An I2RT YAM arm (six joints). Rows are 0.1 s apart.
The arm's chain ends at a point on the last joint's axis. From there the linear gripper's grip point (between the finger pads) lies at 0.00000 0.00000 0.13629 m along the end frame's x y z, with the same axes.
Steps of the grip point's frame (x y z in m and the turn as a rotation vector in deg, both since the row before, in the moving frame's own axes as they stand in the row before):
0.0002, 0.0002, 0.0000, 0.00, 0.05, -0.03
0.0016, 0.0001, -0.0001, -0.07, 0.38, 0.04
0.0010, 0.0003, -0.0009, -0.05, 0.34, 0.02
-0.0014, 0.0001, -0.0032, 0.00, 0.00, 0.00
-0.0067, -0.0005, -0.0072, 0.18, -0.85, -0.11
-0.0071, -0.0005, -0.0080, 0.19, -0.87, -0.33
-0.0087, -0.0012, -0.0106, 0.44, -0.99, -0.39
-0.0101, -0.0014, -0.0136, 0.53, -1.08, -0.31
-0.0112, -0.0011, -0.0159, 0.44, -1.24, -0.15
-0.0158, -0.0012, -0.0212, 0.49, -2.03, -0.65
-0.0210, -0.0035, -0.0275, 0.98, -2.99, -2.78
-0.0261, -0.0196, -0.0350, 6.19, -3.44, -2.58
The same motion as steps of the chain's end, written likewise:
0.0001, 0.0002, 0.0000, 0.00, 0.05, -0.03
0.0007, -0.0001, -0.0001, -0.07, 0.38, 0.04
0.0002, 0.0002, -0.0009, -0.05, 0.34, 0.02
-0.0014, 0.0001, -0.0032, 0.00, 0.00, 0.00
-0.0047, -0.0001, -0.0072, 0.18, -0.85, -0.11
-0.0050, -0.0001, -0.0080, 0.19, -0.87, -0.33
-0.0063, -0.0002, -0.0106, 0.44, -0.99, -0.39
-0.0075, -0.0001, -0.0136, 0.53, -1.08, -0.31
-0.0082, -0.0001, -0.0159, 0.44, -1.24, -0.15
-0.0110, -0.0001, -0.0211, 0.49, -2.03, -0.65
-0.0138, -0.0013, -0.0273, 0.98, -2.99, -2.78
-0.0176, -0.0051, -0.0340, 6.19, -3.44, -2.58

